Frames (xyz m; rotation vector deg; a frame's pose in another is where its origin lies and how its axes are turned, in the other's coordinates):
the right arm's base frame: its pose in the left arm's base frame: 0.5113 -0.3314 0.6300 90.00 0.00 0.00
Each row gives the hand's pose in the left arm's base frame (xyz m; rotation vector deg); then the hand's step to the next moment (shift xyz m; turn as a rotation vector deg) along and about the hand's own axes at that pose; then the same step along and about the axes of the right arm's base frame.
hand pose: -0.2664 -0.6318 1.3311 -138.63 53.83 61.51
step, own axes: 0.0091 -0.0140 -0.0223 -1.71 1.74 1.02
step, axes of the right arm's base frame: 0.0260 0.0084 0.0056 -2.59 0.55 -0.02
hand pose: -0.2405 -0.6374 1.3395 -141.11 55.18 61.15
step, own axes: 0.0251 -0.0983 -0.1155 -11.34 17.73 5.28
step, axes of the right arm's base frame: 0.1412 0.0606 -0.0035 -20.55 4.67 5.16
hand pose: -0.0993 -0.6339 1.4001 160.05 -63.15 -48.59
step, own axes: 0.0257 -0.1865 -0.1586 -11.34 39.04 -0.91
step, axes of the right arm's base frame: 0.2107 0.0835 -0.0961 -30.85 14.44 22.21
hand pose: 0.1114 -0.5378 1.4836 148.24 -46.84 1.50
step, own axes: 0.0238 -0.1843 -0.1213 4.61 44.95 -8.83
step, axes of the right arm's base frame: 0.1346 0.0418 -0.1714 -20.08 26.23 32.07
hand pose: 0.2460 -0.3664 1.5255 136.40 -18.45 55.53
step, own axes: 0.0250 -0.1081 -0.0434 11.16 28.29 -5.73
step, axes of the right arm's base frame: 0.0370 0.0006 -0.1132 -6.86 22.41 20.21
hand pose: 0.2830 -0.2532 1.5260 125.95 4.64 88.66
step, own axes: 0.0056 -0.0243 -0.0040 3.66 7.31 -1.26
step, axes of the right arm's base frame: 0.0034 -0.0035 -0.0248 -1.29 6.41 5.06
